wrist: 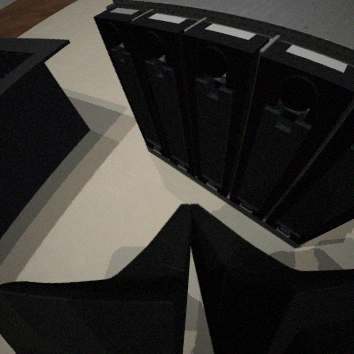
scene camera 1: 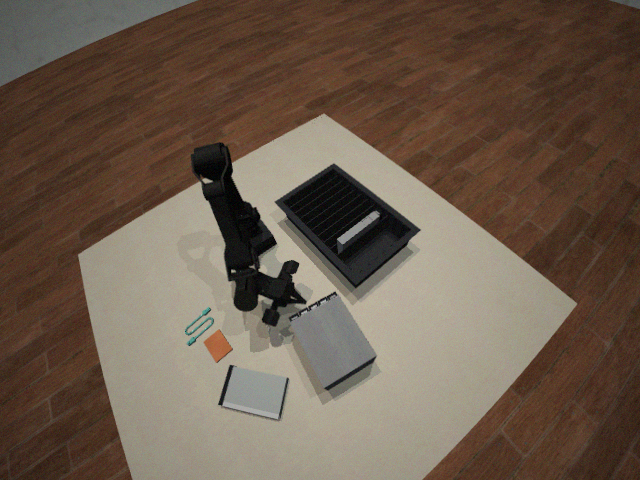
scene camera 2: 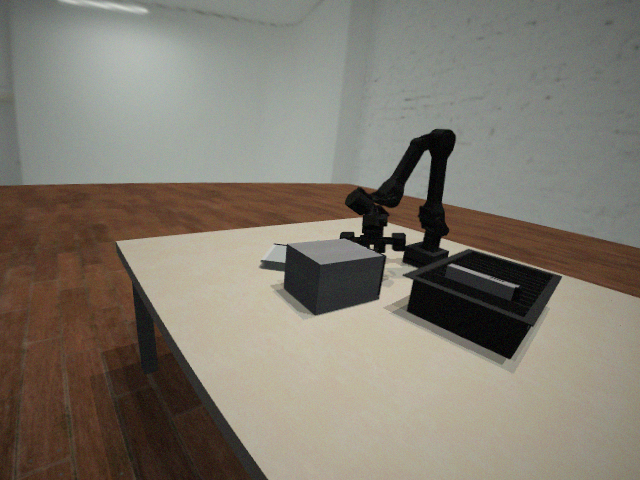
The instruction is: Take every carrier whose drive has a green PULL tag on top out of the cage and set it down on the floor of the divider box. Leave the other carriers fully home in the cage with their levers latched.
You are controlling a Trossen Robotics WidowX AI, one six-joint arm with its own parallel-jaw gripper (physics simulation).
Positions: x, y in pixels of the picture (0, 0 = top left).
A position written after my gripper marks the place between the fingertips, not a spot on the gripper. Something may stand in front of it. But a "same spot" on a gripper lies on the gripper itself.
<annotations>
my gripper: wrist; scene camera 1; scene camera 2 370, 266
same spot on my gripper: (scene camera 1: 300, 300) = (wrist: 190, 236)
</annotations>
